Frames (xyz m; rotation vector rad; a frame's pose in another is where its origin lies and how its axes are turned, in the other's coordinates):
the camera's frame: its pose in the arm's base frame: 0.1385 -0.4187 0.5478 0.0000 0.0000 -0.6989
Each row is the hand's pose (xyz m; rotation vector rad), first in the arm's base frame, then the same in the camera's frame.
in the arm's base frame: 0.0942 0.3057 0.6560 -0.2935 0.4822 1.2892
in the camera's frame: -0.5000 0.5261 0.1082 -0.4873 0.3897 1.9666
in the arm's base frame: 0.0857 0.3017 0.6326 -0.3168 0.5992 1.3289
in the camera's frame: -0.5039 0.5175 0.0848 -0.5573 0.5038 1.9965
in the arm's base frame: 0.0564 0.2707 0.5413 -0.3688 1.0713 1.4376
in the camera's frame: -0.5064 0.4749 -0.0065 -0.7965 0.9829 2.0464
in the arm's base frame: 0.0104 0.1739 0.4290 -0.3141 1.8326 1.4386
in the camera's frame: -0.4793 0.3712 -0.1188 -1.0299 1.8020 1.8838
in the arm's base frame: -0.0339 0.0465 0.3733 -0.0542 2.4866 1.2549
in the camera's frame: -0.4313 0.2452 -0.1745 -0.9923 2.5491 1.4853
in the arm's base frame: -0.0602 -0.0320 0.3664 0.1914 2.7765 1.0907
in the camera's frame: -0.4009 0.1682 -0.1814 0.7816 -2.7116 -1.1183
